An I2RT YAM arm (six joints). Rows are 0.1 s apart.
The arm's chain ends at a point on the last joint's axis. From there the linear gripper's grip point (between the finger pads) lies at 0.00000 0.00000 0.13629 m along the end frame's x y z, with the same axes.
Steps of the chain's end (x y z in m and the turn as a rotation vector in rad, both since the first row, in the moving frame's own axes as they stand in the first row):
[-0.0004 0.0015 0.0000 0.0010 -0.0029 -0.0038]
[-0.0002 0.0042 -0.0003 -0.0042 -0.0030 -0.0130]
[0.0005 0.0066 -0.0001 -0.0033 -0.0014 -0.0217]
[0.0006 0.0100 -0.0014 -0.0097 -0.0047 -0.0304]
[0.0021 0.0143 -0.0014 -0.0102 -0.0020 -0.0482]
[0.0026 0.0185 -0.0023 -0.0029 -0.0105 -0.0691]
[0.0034 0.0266 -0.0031 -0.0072 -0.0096 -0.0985]
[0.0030 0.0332 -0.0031 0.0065 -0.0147 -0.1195]
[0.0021 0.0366 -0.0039 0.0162 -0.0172 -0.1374]
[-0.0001 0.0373 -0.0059 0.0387 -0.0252 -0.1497]
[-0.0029 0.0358 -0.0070 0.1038 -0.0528 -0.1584]
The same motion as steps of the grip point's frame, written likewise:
[-0.0008 0.0014 0.0000 0.0010 -0.0029 -0.0038]
[-0.0006 0.0048 -0.0003 -0.0042 -0.0030 -0.0130]
[0.0003 0.0071 -0.0001 -0.0033 -0.0014 -0.0217]
[0.0000 0.0113 -0.0014 -0.0097 -0.0047 -0.0304]
[0.0019 0.0157 -0.0014 -0.0102 -0.0020 -0.0482]
[0.0012 0.0189 -0.0023 -0.0029 -0.0105 -0.0691]
[0.0021 0.0276 -0.0031 -0.0072 -0.0096 -0.0985]
[0.0009 0.0324 -0.0031 0.0065 -0.0147 -0.1195]
[-0.0004 0.0346 -0.0039 0.0162 -0.0172 -0.1374]
[-0.0039 0.0323 -0.0060 0.0387 -0.0252 -0.1497]
[-0.0112 0.0223 -0.0079 0.1038 -0.0528 -0.1584]

